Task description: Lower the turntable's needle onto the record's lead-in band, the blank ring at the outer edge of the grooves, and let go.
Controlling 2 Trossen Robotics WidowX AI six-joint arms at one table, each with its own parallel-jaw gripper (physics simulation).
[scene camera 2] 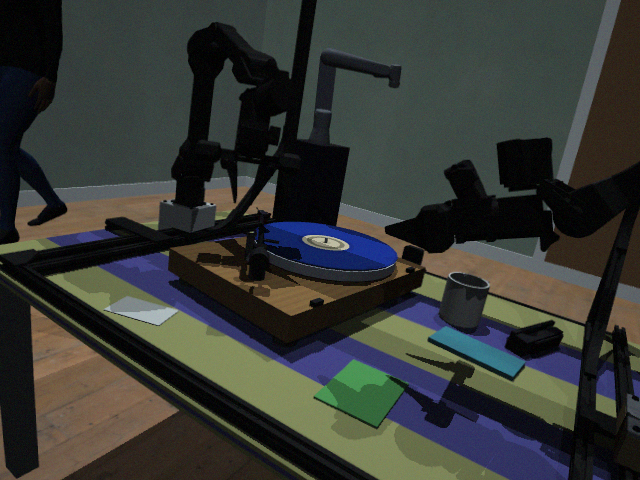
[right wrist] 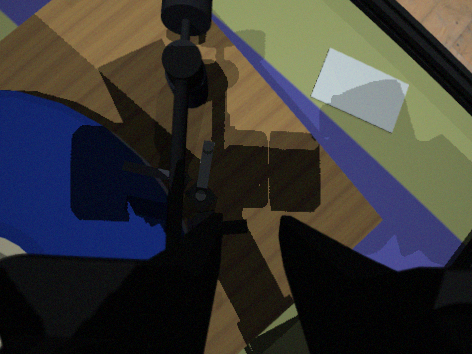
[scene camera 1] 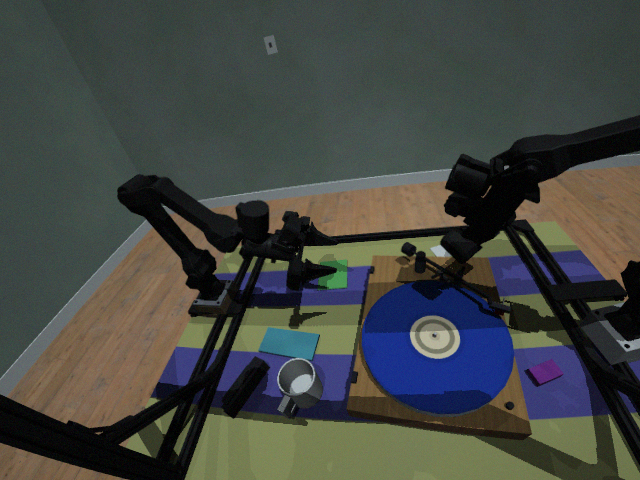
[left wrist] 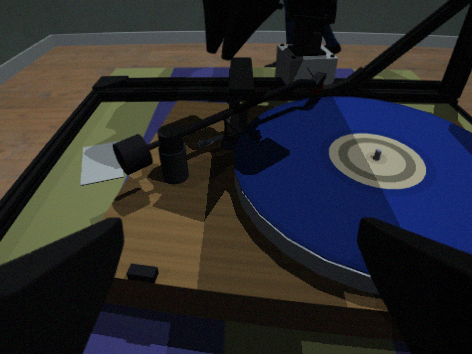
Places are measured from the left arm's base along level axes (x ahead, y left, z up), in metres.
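Where they show: left gripper, between the fingertips: [scene camera 2: 395, 226] [scene camera 1: 337, 256] [left wrist: 243, 230]; right gripper, between the fingertips: [scene camera 2: 242, 204] [right wrist: 250, 224] [left wrist: 218, 56]; left arm's base, origin of its link: [scene camera 1: 212, 291]; right arm's base, origin of its link: [scene camera 2: 188, 203] [scene camera 1: 627, 324] [left wrist: 306, 50].
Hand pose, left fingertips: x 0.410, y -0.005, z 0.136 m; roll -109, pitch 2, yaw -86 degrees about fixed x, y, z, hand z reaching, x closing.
Observation:
Each offset is from my left fingertips to the top centre of the thing. "spot": to the spot under its first point.
The blue record {dz -0.108, dx +0.202, dy -0.137 m} [scene camera 1: 392, 361] [scene camera 2: 356, 253] [left wrist: 300, 200] [right wrist: 40, 150] lies on the wooden turntable [scene camera 1: 382, 268] [left wrist: 175, 235] [right wrist: 255, 100]. The black tonearm {dz -0.065, dx +0.257, dy +0.008 m} [scene camera 1: 460, 284] [left wrist: 215, 120] [right wrist: 179, 130] reaches to its headshell {dz -0.075, dx +0.338, dy -0.090 m} [scene camera 1: 498, 308] [left wrist: 317, 85] near the record's outer edge. Needle height and contact cannot be told. In the right wrist view a finger hides the headshell. A small lever {dz -0.120, dx +0.247, dy +0.042 m} [right wrist: 205, 165] stands beside the arm. My right gripper [left wrist: 218, 56] [right wrist: 250, 224] is narrowly open and empty, above the turntable beside the tonearm. My left gripper [scene camera 1: 334, 255] [left wrist: 243, 230] is wide open and empty, off the turntable's left side in scene camera 1.
A grey mug {spot: dz -0.193, dx -0.094, dy -0.216 m} [scene camera 1: 299, 382] [scene camera 2: 465, 299], a teal slab {dz -0.193, dx -0.146, dy -0.115 m} [scene camera 1: 289, 343] [scene camera 2: 475, 351] and a black object {dz -0.164, dx -0.227, dy -0.241 m} [scene camera 1: 245, 387] [scene camera 2: 535, 338] are beside the turntable. A green sheet {dz -0.198, dx -0.060, dy +0.130 m} [scene camera 1: 338, 279] [scene camera 2: 361, 392], a white card {dz -0.200, dx +0.307, dy +0.222 m} [scene camera 2: 142, 310] [right wrist: 362, 90] and a magenta block {dz -0.186, dx +0.435, dy -0.182 m} [scene camera 1: 546, 372] also lie there. Black rails edge the table.

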